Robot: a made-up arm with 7 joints.
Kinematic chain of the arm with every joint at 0, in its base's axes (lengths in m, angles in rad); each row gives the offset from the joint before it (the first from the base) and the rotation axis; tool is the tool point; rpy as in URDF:
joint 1: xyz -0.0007 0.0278 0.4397 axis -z
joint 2: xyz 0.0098 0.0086 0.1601 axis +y
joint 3: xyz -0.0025 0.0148 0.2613 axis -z
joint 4: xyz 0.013 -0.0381 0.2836 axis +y
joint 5: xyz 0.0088 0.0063 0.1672 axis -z
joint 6: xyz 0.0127 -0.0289 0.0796 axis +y
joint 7: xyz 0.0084 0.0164 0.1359 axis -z
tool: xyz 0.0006 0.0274 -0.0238 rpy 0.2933 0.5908 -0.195
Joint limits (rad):
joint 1: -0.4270..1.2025
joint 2: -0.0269..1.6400
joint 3: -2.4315..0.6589
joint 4: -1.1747..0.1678
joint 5: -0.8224..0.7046
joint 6: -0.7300..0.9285
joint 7: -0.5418..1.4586
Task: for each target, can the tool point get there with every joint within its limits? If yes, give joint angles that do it. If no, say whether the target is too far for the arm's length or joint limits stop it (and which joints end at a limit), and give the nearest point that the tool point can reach.
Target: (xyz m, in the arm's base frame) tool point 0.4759 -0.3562 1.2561
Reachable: yes | joints 0.6512 0.8521 -0.2815 -0.4229 -0.2056 0.1254 -0.2435
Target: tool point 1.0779 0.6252 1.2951
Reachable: no: too far | nearest point 0.7022 0.4171 1.0510 | short by 0.494 m
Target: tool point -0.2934 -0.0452 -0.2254
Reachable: no: joint limits stop it (at a limit: joint 1, joint 2, joint 3, joint 4, joint 6, joint 7) | nearest point 0.0893 -0.5915 0.2912 | short by 0.844 m
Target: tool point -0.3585 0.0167 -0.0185
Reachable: no: joint limits stop it (at a limit: joint 1, joint 2, joint 3, joint 4, joint 6, joint 7) | nearest point 0.0792 -0.5933 0.2986 | short by 0.815 m
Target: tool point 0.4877 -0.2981 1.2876
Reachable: yes | joints 0.7611 0.6064 -1.0710 0.0525 0.1665 0.2775 0.4842
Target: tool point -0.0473 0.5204 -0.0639
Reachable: no: joint limits stop it (at a limit: joint 1, joint 2, joint 3, joint 4, joint 5, joint 6, joint 7) | nearest point 0.6130 0.1742 0.2804 | short by 0.821 m
